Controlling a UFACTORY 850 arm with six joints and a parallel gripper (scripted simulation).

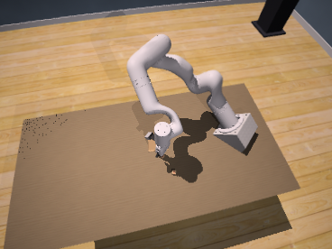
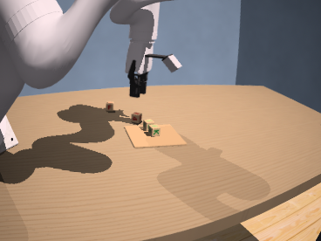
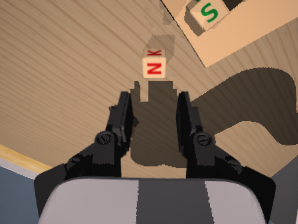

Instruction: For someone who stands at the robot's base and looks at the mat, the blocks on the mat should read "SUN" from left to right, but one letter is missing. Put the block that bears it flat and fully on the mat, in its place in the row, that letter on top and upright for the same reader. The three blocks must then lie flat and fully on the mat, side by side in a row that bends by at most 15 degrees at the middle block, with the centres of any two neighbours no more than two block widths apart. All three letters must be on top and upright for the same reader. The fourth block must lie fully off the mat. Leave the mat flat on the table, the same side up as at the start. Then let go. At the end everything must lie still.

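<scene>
Right now the N block is 9 cm below my hand. The rest, counted from my hand: tan mat: 12 cm to the right, 10 cm below.
</scene>
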